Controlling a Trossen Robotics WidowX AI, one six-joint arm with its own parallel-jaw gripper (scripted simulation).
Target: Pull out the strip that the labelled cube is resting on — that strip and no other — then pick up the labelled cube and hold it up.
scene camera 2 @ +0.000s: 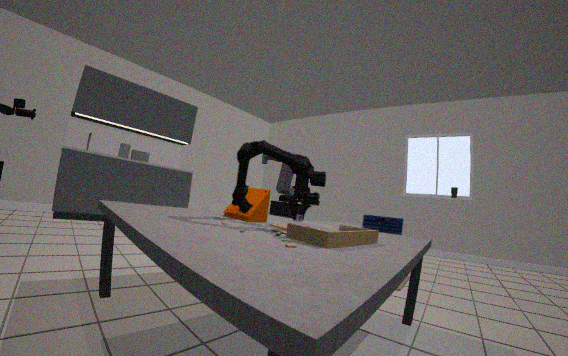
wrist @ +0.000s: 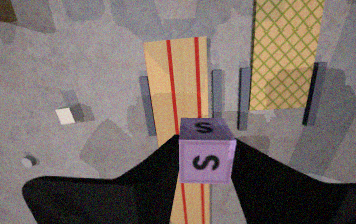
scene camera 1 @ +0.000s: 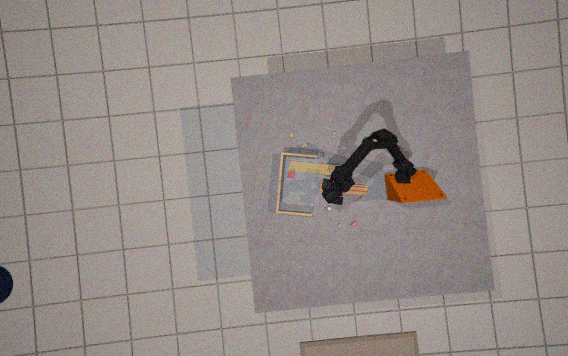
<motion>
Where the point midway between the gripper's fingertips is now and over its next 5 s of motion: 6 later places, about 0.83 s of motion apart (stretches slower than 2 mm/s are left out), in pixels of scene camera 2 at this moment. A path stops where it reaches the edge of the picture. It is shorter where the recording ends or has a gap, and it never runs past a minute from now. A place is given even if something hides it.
My gripper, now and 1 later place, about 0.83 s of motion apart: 297, 219; 289, 212
</motion>
